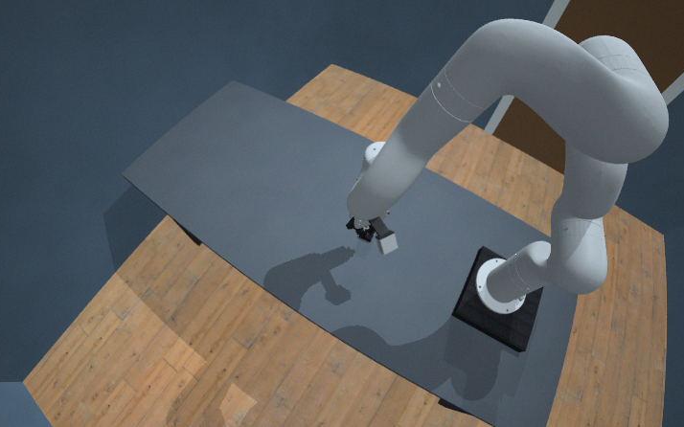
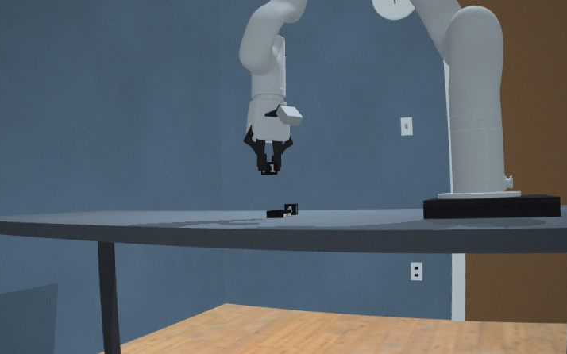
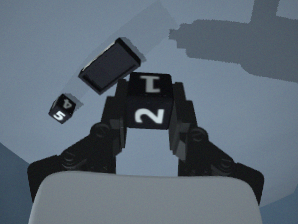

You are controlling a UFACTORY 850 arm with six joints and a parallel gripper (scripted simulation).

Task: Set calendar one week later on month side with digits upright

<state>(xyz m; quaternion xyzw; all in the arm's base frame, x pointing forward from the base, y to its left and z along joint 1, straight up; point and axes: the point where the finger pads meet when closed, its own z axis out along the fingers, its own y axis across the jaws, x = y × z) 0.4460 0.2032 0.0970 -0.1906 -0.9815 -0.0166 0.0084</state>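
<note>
My hand is 13 cm above the black tray, 6 cm to the left of it and 2 cm short of it. Round my hand: calendar cube (1 cm below).
</note>
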